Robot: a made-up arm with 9 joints. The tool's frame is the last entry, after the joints.
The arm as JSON. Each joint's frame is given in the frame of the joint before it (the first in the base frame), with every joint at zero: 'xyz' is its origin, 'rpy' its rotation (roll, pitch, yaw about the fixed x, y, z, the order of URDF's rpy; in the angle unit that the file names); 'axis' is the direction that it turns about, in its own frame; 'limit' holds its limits. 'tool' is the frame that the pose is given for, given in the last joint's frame.
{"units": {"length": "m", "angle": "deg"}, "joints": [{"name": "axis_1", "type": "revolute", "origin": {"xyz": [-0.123, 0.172, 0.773], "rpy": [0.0, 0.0, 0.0]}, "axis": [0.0, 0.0, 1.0], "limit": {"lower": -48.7, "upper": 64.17}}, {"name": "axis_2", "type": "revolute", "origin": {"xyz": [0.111, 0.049, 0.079], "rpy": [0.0, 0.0, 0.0]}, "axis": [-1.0, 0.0, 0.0], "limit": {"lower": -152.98, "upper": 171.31}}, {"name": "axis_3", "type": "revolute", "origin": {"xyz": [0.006, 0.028, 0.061], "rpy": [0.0, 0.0, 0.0]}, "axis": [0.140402, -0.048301, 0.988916], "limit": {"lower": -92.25, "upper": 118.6}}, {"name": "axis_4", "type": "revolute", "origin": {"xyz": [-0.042, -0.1, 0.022], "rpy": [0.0, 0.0, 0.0]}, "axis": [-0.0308, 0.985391, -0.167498], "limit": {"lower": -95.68, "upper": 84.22}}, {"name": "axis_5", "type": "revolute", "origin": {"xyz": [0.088, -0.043, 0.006], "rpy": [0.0, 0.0, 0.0]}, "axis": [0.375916, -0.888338, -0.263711], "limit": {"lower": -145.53, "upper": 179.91}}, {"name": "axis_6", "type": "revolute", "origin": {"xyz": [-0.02, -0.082, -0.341], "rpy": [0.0, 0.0, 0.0]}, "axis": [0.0, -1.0, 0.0], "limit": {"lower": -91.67, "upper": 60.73}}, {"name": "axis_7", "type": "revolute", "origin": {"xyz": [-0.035, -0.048, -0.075], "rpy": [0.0, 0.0, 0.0]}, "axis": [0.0, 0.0, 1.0], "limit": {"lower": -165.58, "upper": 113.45}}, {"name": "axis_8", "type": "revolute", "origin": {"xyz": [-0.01, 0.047, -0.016], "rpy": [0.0, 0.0, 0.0]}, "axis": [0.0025, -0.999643, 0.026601], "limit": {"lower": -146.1, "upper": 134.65}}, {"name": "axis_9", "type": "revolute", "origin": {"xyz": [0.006, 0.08, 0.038], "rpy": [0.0, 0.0, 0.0]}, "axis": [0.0, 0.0, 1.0], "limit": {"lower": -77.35, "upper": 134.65}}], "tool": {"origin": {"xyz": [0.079, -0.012, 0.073], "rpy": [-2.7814, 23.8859, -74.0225]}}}
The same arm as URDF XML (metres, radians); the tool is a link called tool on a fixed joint. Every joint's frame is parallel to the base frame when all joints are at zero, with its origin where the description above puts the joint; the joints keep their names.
<robot name="arm">
  <joint name="axis_1" type="revolute">
    <parent link="base_link"/>
    <child link="link1"/>
    <origin xyz="-0.1230 0.1720 0.7730"/>
    <axis xyz="0 0 1"/>
    <limit lower="-0.8500" upper="1.1200"/>
  </joint>
  <joint name="axis_2" type="revolute">
    <parent link="link1"/>
    <child link="link2"/>
    <origin xyz="0.1110 0.0490 0.0790"/>
    <axis xyz="-1 0 0"/>
    <limit lower="-2.6700" upper="2.9899"/>
  </joint>
  <joint name="axis_3" type="revolute">
    <parent link="link2"/>
    <child link="link3"/>
    <origin xyz="0.0060 0.0280 0.0610"/>
    <axis xyz="0.140402 -0.048301 0.988916"/>
    <limit lower="-1.6101" upper="2.0700"/>
  </joint>
  <joint name="axis_4" type="revolute">
    <parent link="link3"/>
    <child link="link4"/>
    <origin xyz="-0.0420 -0.1000 0.0220"/>
    <axis xyz="-0.0308 0.985391 -0.167498"/>
    <limit lower="-1.6699" upper="1.4699"/>
  </joint>
  <joint name="axis_5" type="revolute">
    <parent link="link4"/>
    <child link="link5"/>
    <origin xyz="0.0880 -0.0430 0.0060"/>
    <axis xyz="0.375916 -0.888338 -0.263711"/>
    <limit lower="-2.5400" upper="3.1400"/>
  </joint>
  <joint name="axis_6" type="revolute">
    <parent link="link5"/>
    <child link="link6"/>
    <origin xyz="-0.0200 -0.0820 -0.3410"/>
    <axis xyz="0 -1 0"/>
    <limit lower="-1.5999" upper="1.0599"/>
  </joint>
  <joint name="axis_7" type="revolute">
    <parent link="link6"/>
    <child link="link7"/>
    <origin xyz="-0.0350 -0.0480 -0.0750"/>
    <axis xyz="0 0 1"/>
    <limit lower="-2.8899" upper="1.9801"/>
  </joint>
  <joint name="axis_8" type="revolute">
    <parent link="link7"/>
    <child link="link8"/>
    <origin xyz="-0.0100 0.0470 -0.0160"/>
    <axis xyz="0.0025 -0.999643 0.026601"/>
    <limit lower="-2.5499" upper="2.3501"/>
  </joint>
  <joint name="axis_9" type="revolute">
    <parent link="link8"/>
    <child link="link9"/>
    <origin xyz="0.0060 0.0800 0.0380"/>
    <axis xyz="0 0 1"/>
    <limit lower="-1.3500" upper="2.3501"/>
  </joint>
  <joint name="tool_joint" type="fixed">
    <parent link="link9"/>
    <child link="tool"/>
    <origin xyz="0.0790 -0.0120 0.0730" rpy="-0.0485 0.4169 -1.2919"/>
  </joint>
  <link name="base_link"/>
  <link name="link1"/>
  <link name="link2"/>
  <link name="link3"/>
  <link name="link4"/>
  <link name="link5"/>
  <link name="link6"/>
  <link name="link7"/>
  <link name="link8"/>
  <link name="link9"/>
  <link name="tool"/>
</robot>

